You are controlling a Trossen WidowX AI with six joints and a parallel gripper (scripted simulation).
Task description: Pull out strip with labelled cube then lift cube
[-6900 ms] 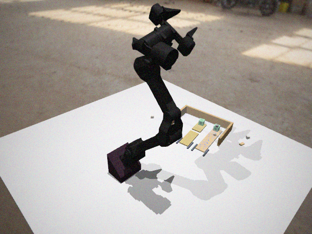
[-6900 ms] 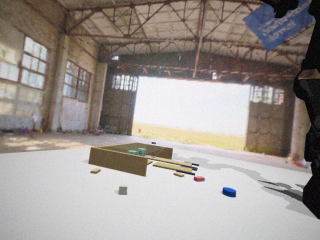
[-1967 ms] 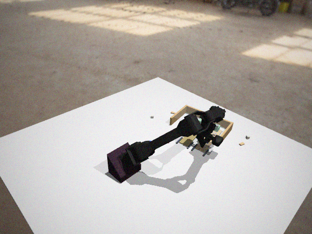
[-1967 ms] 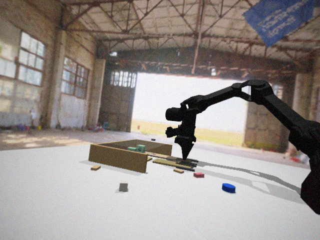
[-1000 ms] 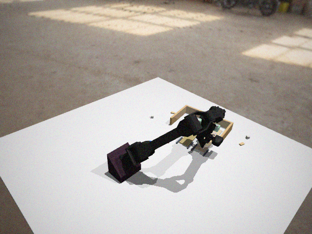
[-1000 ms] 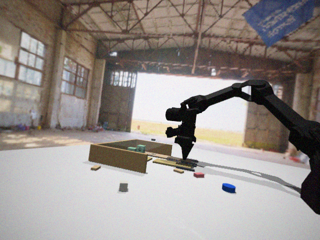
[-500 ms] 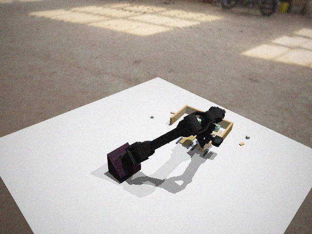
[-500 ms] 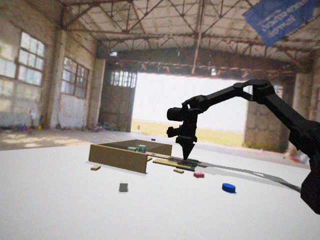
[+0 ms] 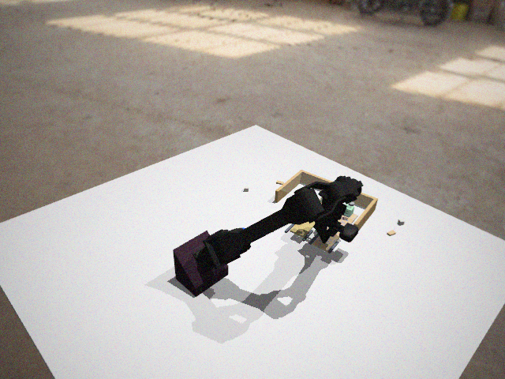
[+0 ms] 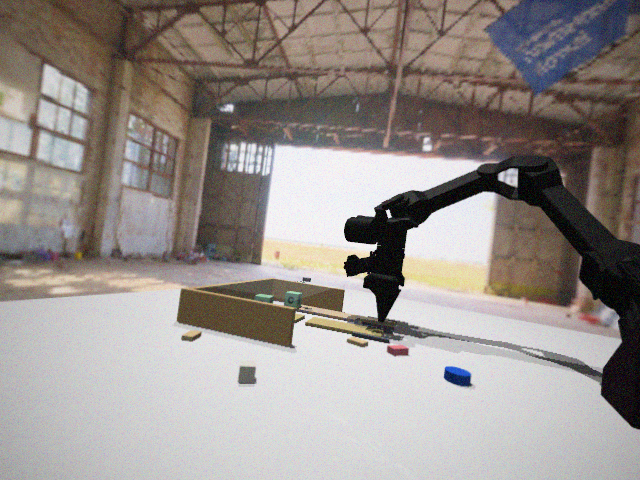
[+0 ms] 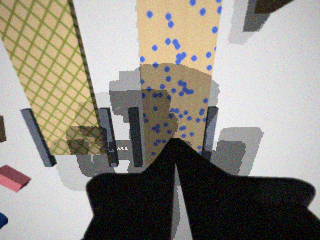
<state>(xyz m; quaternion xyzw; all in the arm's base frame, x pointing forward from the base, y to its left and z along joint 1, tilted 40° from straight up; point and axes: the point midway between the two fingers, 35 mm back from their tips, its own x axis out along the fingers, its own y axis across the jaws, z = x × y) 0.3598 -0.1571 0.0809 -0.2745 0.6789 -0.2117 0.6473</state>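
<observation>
Now: gripper tip 9 cm short of the strip and 1 cm to the right of it. The rest, counted from my gripper tip: grey disc (17 cm ahead, 6 cm above, 1 cm to the left); blue disc (23 cm to the left, 15 cm behind).
</observation>
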